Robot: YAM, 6 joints.
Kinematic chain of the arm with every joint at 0, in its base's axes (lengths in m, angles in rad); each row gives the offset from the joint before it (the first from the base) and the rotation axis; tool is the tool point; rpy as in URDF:
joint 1: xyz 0 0 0.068 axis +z
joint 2: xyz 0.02 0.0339 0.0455 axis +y
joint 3: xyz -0.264 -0.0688 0 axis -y
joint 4: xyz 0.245 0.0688 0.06 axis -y
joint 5: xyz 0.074 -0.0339 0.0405 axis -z
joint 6: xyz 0.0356 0 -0.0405 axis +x
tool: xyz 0 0 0 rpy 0 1.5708 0
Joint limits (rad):
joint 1: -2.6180..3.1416
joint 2: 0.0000..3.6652
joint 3: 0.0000..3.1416
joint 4: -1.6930..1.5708
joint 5: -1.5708..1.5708
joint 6: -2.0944..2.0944
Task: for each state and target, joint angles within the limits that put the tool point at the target. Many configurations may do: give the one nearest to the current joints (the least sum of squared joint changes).
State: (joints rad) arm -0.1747 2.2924 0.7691 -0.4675 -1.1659 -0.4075
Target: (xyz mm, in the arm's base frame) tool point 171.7 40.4 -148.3
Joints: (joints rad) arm 0.0506 2.9360 0.9457 -0.3066 -1.0964 -0.4075
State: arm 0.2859 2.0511 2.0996 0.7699 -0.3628 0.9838
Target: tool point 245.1 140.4 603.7
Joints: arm 0.4667 1.5916 1.8808 0.9070 -0.4381 0.9838
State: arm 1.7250 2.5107 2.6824 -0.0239 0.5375 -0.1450
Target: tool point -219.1 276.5 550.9
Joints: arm 2.2969 1.7501 2.2773 -0.5027 0.5885 -0.1450
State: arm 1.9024 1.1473 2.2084 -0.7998 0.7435 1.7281
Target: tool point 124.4 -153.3 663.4
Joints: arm 2.1389 0.9672 2.6758 -0.4041 0.6795 1.7281
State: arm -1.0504 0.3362 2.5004 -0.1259 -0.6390 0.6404
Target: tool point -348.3 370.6 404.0
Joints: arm -0.7762 0.2674 2.5840 -0.0858 -0.6116 0.6404
